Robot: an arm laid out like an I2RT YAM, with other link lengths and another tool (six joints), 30 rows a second.
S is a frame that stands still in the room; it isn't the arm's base.
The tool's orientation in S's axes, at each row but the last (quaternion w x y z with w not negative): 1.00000 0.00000 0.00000 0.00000; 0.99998 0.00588 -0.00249 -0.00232; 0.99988 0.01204 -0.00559 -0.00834; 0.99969 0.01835 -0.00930 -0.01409; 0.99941 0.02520 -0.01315 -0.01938; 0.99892 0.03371 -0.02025 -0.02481; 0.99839 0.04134 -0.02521 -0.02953; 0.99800 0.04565 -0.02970 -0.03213; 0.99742 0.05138 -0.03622 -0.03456; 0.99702 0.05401 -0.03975 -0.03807; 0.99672 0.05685 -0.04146 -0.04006
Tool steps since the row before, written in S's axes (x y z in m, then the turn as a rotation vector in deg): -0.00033 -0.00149 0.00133 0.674 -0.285 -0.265; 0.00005 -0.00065 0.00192 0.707 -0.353 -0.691; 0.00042 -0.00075 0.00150 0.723 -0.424 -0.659; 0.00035 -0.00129 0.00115 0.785 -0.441 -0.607; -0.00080 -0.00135 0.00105 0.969 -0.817 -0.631; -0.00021 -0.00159 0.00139 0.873 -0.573 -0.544; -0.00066 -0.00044 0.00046 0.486 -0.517 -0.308; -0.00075 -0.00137 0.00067 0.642 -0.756 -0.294; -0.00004 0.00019 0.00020 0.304 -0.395 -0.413; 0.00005 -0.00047 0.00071 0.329 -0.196 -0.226; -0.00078 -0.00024 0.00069 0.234 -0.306 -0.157
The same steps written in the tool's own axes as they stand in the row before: -0.00033 -0.00149 0.00133 0.674 -0.285 -0.265; 0.00006 -0.00063 0.00193 0.705 -0.358 -0.690; 0.00045 -0.00071 0.00151 0.723 -0.428 -0.657; 0.00041 -0.00124 0.00119 0.786 -0.441 -0.605; -0.00072 -0.00132 0.00114 0.984 -0.811 -0.616; -0.00007 -0.00150 0.00150 0.879 -0.566 -0.541; -0.00061 -0.00044 0.00053 0.501 -0.513 -0.290; -0.00062 -0.00135 0.00083 0.674 -0.739 -0.265; -0.00004 0.00021 0.00018 0.303 -0.416 -0.393; 0.00014 -0.00038 0.00075 0.326 -0.196 -0.231; -0.00070 -0.00022 0.00078 0.246 -0.304 -0.142
